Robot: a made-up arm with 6 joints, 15 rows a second.
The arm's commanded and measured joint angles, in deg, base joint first. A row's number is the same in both.
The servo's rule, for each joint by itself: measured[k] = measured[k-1] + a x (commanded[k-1-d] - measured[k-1]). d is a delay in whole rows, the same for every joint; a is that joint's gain. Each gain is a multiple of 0.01, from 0.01 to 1. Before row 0 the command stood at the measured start. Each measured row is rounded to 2 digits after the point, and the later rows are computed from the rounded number. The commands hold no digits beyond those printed.
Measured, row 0:
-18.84, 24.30, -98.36, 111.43, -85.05, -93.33
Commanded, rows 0 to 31:
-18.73, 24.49, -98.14, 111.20, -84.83, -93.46
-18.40, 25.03, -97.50, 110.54, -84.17, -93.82
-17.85, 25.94, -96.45, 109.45, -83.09, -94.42
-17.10, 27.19, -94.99, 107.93, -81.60, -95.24
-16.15, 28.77, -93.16, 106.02, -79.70, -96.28
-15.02, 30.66, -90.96, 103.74, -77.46, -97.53
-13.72, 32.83, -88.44, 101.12, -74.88, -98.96
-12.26, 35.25, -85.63, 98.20, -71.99, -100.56
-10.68, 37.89, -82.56, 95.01, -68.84, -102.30
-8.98, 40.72, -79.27, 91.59, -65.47, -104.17
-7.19, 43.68, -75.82, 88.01, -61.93, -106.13
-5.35, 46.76, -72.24, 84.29, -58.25, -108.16
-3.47, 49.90, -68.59, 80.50, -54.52, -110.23
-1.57, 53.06, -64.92, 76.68, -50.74, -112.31
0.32, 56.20, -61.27, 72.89, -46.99, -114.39
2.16, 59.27, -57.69, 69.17, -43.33, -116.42
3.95, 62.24, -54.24, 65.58, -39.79, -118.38
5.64, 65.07, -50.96, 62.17, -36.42, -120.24
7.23, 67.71, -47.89, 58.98, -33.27, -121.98
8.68, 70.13, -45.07, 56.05, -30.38, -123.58
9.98, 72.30, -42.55, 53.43, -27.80, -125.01
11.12, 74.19, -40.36, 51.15, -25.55, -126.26
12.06, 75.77, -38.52, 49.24, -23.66, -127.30
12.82, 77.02, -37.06, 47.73, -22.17, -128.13
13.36, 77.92, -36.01, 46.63, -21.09, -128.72
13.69, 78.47, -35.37, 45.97, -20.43, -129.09
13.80, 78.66, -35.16, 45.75, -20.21, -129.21
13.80, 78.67, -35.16, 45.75, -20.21, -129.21
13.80, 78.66, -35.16, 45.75, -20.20, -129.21
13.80, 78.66, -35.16, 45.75, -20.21, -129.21
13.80, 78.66, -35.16, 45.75, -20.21, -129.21
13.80, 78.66, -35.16, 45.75, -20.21, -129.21
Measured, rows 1 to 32:
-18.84, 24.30, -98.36, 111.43, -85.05, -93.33
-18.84, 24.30, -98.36, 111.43, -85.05, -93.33
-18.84, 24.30, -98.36, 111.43, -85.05, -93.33
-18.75, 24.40, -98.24, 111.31, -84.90, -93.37
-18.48, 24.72, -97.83, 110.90, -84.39, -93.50
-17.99, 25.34, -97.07, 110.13, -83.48, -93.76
-17.30, 26.28, -95.93, 108.96, -82.16, -94.17
-16.40, 27.55, -94.41, 107.40, -80.44, -94.76
-15.32, 29.14, -92.51, 105.46, -78.35, -95.54
-14.07, 31.02, -90.27, 103.16, -75.92, -96.50
-12.66, 33.18, -87.72, 100.53, -73.17, -97.64
-11.12, 35.58, -84.88, 97.60, -70.14, -98.94
-9.45, 38.20, -81.79, 94.41, -66.87, -100.40
-7.69, 40.99, -78.51, 91.02, -63.41, -102.00
-5.86, 43.93, -75.06, 87.45, -59.80, -103.72
-4.00, 46.97, -71.50, 83.77, -56.10, -105.54
-2.10, 50.08, -67.88, 80.01, -52.35, -107.44
-0.21, 53.20, -64.24, 76.24, -48.60, -109.39
1.64, 56.30, -60.64, 72.49, -44.91, -111.36
3.44, 59.33, -57.12, 68.83, -41.33, -113.33
5.16, 62.26, -53.73, 65.30, -37.89, -115.26
6.77, 65.04, -50.52, 61.95, -34.66, -117.14
8.26, 67.64, -47.52, 58.82, -31.66, -118.94
9.60, 70.02, -44.79, 55.96, -28.96, -120.64
10.79, 72.15, -42.35, 53.41, -26.57, -122.21
11.78, 74.00, -40.24, 51.20, -24.53, -123.64
12.59, 75.54, -38.49, 49.36, -22.88, -124.90
13.19, 76.75, -37.13, 47.91, -21.63, -125.97
13.58, 77.63, -36.16, 46.88, -20.79, -126.84
13.75, 78.16, -35.61, 46.28, -20.38, -127.50
13.79, 78.42, -35.36, 46.00, -20.26, -127.98
13.80, 78.54, -35.25, 45.87, -20.22, -128.32
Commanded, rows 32 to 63:
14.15, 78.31, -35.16, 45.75, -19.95, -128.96
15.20, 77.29, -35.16, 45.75, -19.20, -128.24
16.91, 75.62, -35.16, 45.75, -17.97, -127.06
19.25, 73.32, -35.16, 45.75, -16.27, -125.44
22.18, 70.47, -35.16, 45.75, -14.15, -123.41
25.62, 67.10, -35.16, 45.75, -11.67, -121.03
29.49, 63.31, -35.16, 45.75, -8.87, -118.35
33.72, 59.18, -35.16, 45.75, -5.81, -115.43
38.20, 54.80, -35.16, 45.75, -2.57, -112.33
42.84, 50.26, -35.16, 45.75, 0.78, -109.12
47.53, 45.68, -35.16, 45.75, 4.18, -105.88
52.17, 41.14, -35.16, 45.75, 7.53, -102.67
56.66, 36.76, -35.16, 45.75, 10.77, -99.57
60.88, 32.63, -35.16, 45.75, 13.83, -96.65
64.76, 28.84, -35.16, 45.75, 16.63, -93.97
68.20, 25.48, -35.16, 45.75, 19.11, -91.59
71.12, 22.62, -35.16, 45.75, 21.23, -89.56
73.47, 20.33, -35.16, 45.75, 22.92, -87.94
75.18, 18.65, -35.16, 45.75, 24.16, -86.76
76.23, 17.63, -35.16, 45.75, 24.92, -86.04
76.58, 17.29, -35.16, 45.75, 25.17, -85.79
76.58, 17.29, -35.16, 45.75, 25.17, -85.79
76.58, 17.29, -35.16, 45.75, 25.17, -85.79
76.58, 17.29, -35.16, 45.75, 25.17, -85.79
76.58, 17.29, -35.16, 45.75, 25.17, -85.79
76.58, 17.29, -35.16, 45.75, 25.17, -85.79
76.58, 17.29, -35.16, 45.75, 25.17, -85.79
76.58, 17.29, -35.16, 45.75, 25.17, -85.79
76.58, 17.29, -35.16, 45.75, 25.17, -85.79
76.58, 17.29, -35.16, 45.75, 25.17, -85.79
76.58, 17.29, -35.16, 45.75, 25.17, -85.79
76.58, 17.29, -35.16, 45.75, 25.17, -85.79
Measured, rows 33 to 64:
13.80, 78.60, -35.20, 45.81, -20.21, -128.57
13.80, 78.63, -35.18, 45.78, -20.21, -128.75
13.80, 78.65, -35.17, 45.76, -20.21, -128.88
14.07, 78.48, -35.16, 45.75, -20.03, -128.90
14.95, 77.87, -35.16, 45.75, -19.45, -128.72
16.48, 76.72, -35.16, 45.75, -18.41, -128.26
18.64, 74.99, -35.16, 45.75, -16.91, -127.47
21.40, 72.68, -35.16, 45.75, -14.98, -126.33
24.69, 69.83, -35.16, 45.75, -12.66, -124.85
28.43, 66.50, -35.16, 45.75, -10.01, -123.03
32.56, 62.77, -35.16, 45.75, -7.07, -120.90
36.96, 58.71, -35.16, 45.75, -3.92, -118.50
41.55, 54.40, -35.16, 45.75, -0.63, -115.87
46.21, 49.95, -35.16, 45.75, 2.74, -113.07
50.86, 45.46, -35.16, 45.75, 6.09, -110.16
55.38, 41.02, -35.16, 45.75, 9.37, -107.19
59.67, 36.74, -35.16, 45.75, 12.49, -104.24
63.64, 32.71, -35.16, 45.75, 15.39, -101.36
67.20, 29.02, -35.16, 45.75, 17.99, -98.62
70.26, 25.76, -35.16, 45.75, 20.26, -96.08
72.76, 22.99, -35.16, 45.75, 22.12, -93.80
74.65, 20.78, -35.16, 45.75, 23.55, -91.83
75.88, 19.17, -35.16, 45.75, 24.51, -90.21
76.43, 18.21, -35.16, 45.75, 24.97, -88.97
76.55, 17.74, -35.16, 45.75, 25.11, -88.08
76.57, 17.51, -35.16, 45.75, 25.15, -87.44
76.58, 17.40, -35.16, 45.75, 25.16, -86.98
76.58, 17.34, -35.16, 45.75, 25.17, -86.65
76.58, 17.31, -35.16, 45.75, 25.17, -86.41
76.58, 17.30, -35.16, 45.75, 25.17, -86.24
76.58, 17.29, -35.16, 45.75, 25.17, -86.11
76.58, 17.29, -35.16, 45.75, 25.17, -86.02

